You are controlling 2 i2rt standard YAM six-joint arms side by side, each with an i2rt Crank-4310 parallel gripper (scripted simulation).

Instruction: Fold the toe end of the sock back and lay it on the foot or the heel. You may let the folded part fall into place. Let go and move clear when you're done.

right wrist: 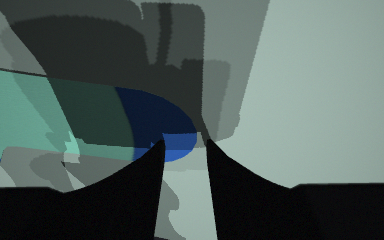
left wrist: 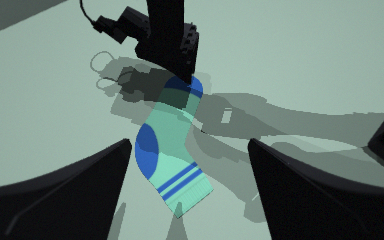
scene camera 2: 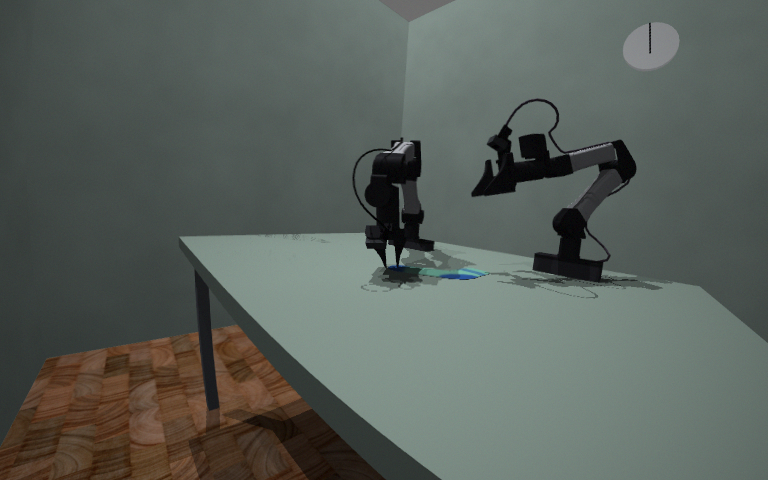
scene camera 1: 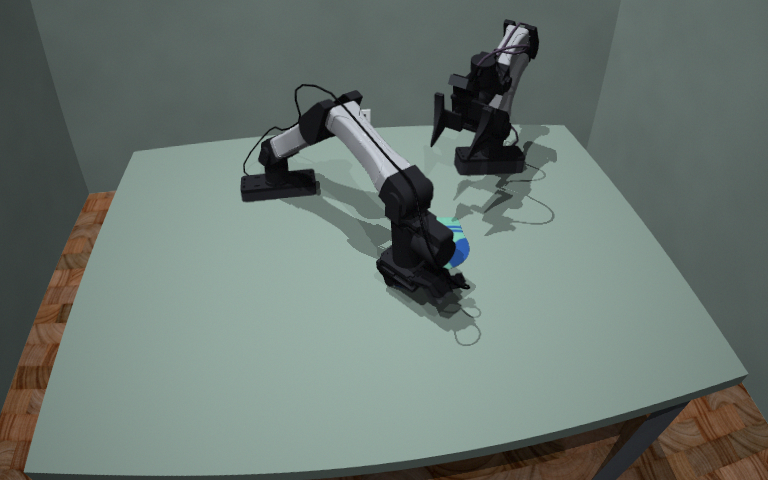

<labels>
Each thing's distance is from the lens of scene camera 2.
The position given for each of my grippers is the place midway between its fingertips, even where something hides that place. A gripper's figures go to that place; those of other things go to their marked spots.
my left gripper [scene camera 2: 477, 194]: 0.80 m
my right gripper [scene camera 2: 391, 266]: 0.76 m
</labels>
